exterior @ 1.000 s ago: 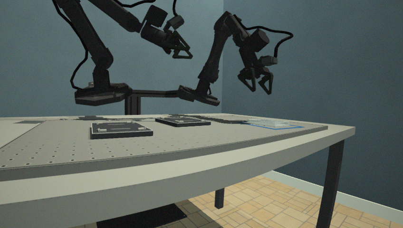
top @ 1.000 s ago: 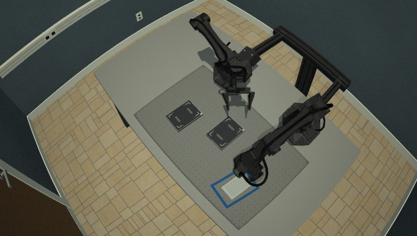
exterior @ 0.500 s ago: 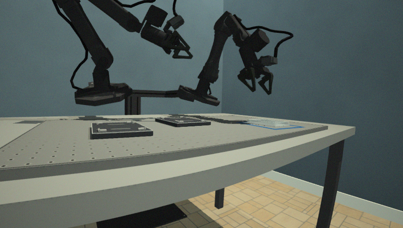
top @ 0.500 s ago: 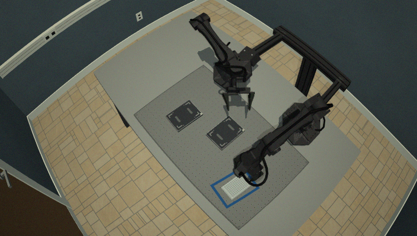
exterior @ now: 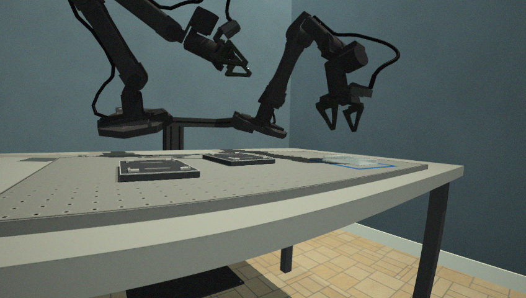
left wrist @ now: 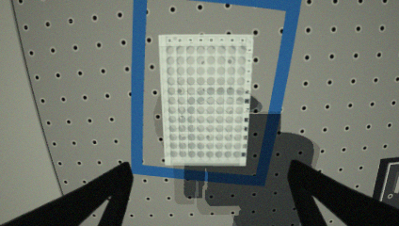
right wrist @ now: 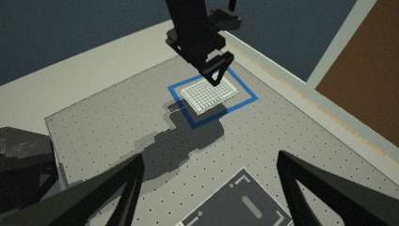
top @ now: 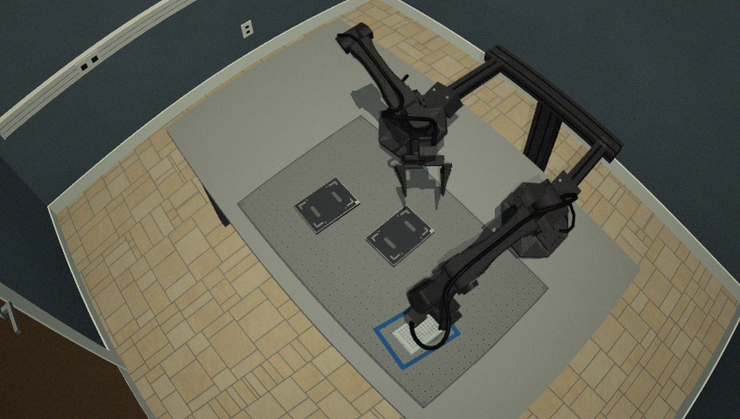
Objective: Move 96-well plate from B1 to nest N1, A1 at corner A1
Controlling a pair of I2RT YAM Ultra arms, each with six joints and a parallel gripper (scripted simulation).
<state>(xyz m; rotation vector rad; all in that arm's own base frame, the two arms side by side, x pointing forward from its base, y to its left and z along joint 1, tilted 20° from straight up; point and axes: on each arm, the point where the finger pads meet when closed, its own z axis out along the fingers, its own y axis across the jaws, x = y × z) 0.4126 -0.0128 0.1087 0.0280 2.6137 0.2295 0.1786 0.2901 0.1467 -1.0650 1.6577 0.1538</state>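
Right now my left hand is 9 cm above the 96-well plate and 2 cm short of it. The rest, counted from my left hand: A1 label: 22 cm behind, 19 cm to the right, 8 cm below.
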